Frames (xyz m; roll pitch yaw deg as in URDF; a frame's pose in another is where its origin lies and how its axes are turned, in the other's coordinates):
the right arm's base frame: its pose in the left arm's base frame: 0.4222 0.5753 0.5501 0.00 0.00 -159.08
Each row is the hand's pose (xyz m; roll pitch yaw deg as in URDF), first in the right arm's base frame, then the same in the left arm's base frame.
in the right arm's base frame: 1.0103 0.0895 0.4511 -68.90 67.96 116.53
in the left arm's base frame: -0.4895 0.1310 1.0012 -68.90 67.96 -42.55
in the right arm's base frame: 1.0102 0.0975 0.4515 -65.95 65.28 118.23
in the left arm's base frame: -0.4866 0.1235 1.0016 -65.95 65.28 -40.85
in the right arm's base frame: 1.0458 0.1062 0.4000 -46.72 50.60 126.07
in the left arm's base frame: -0.5167 0.1027 0.9501 -46.72 50.60 -33.01
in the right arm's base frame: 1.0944 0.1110 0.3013 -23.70 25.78 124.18
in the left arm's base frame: -0.5604 0.0808 0.8514 -23.70 25.78 -34.90
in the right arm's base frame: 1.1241 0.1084 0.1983 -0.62 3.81 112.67
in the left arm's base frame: -0.5891 0.0727 0.7484 -0.62 3.81 -46.41
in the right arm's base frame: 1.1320 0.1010 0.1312 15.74 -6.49 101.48
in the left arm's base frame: -0.5991 0.0768 0.6813 15.74 -6.49 -57.60
